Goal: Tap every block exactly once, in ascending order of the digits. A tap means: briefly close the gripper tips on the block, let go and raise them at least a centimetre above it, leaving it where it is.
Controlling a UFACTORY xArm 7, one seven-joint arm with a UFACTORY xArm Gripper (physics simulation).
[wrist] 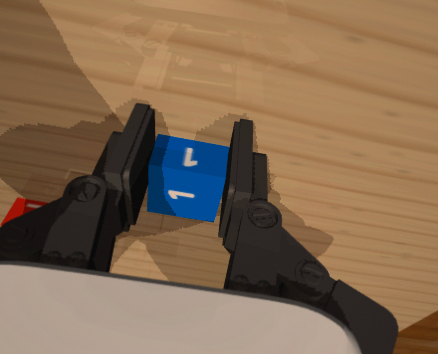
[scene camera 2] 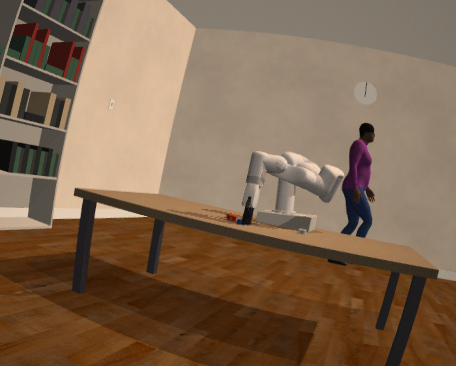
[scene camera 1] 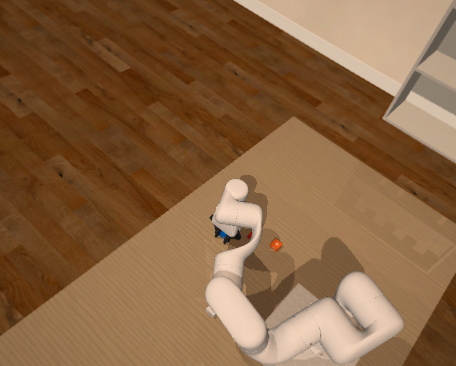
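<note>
The blue block (scene camera 1: 223, 234) (scene camera 2: 240, 221) (wrist: 187, 187) with the digit 1 stands on the table (scene camera 1: 150, 280) (scene camera 2: 360, 246). My gripper (scene camera 1: 226, 236) (scene camera 2: 247, 221) (wrist: 193, 138) is down around it, its two pads against opposite sides, shut on the block. A red block (scene camera 1: 250, 235) (wrist: 21, 210) lies beside the gripper, partly hidden by the arm in scene camera 1 and by a finger linkage in the wrist view; its digit is not readable. An orange block (scene camera 1: 276, 244) lies farther from the gripper, its digit unreadable. A small whitish block (scene camera 1: 211, 312) (scene camera 2: 302, 231) lies near the arm's elbow, its digit unreadable.
The arm's base (scene camera 2: 272, 220) stands on the table behind the blocks. The arm's links pass over the table close to the whitish block in scene camera 1. A bookshelf (scene camera 2: 42, 200) and a person (scene camera 2: 359, 165) are beyond the table.
</note>
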